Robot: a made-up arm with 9 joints. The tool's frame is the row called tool.
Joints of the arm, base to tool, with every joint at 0 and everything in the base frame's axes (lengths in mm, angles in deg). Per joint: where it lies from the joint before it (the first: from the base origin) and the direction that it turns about. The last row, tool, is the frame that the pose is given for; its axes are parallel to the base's.
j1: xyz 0.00 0.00 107.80 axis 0 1 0
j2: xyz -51.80 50.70 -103.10 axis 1 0 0
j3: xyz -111.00 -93.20 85.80 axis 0 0 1
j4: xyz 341.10 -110.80 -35.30 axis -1 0 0
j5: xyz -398.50 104.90 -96.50 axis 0 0 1
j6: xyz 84.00 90.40 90.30 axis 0 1 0
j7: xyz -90.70 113.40 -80.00 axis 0 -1 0
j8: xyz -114.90 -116.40 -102.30 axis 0 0 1
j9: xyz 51.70 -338.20 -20.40 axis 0 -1 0
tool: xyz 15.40 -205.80 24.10
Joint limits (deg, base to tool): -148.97..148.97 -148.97..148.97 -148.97..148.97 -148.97..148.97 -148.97..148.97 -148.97..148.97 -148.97..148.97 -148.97..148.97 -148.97..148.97
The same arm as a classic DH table. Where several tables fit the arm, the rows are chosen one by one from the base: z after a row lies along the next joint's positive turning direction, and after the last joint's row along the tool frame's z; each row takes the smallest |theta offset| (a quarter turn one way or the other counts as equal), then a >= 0, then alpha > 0; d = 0 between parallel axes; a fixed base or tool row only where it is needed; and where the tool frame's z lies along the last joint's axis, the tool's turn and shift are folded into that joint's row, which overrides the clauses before.
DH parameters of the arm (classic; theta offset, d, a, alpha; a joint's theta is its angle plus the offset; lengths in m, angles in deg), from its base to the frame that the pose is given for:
base (fixed): 0 0.1078 0 -90
j1: 90 0.0507 0.1031 90
j2: -90 -0.1628 0.0932 90
j3: 0 0.0505 0.1108 90
j4: 0 0.0574 -0.1049 -90
j5: 90 -0.0062 0.084 -90
j6: -41.41 0 -0.1209 180
j7: -41.41 -0.0874 -0.1149 -90
j8: 0 -0.1227 0.0517 90
j9: 0 0.544 0.0154 -90
tool (fixed): 0 0.0241 0 0
Joint limits (deg, base to tool): -148.97..148.97 -148.97..148.97 -148.97..148.97 -148.97..148.97 -148.97..148.97 -148.97..148.97 -148.97..148.97 -148.97..148.97 -148.97..148.97

